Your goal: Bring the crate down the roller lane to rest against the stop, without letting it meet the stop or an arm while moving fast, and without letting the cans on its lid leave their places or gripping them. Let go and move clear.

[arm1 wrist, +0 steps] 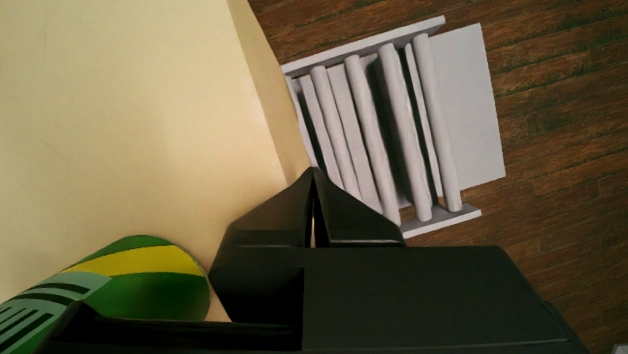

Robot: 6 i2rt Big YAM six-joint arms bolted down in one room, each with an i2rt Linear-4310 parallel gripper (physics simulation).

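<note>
The crate [150, 125] fills the left of the arm1 wrist view, its pale cream lid towards the camera and a side face at its right edge. A green and yellow can [150, 295] is on the lid at the lower left, partly hidden by the gripper body. The roller lane [370, 135] shows to the right of the crate, with white rollers between two side rails. The arm1 gripper [312, 172] is shut with its fingertips together and empty, at the crate's right edge in the view; whether it touches the crate cannot be told. The stop does not show.
A flat white plate [467, 105] lies at the right end of the rollers. Brown wooden floor [565, 125] surrounds the lane. A small piece of a pale object [620, 349] shows at the bottom right corner.
</note>
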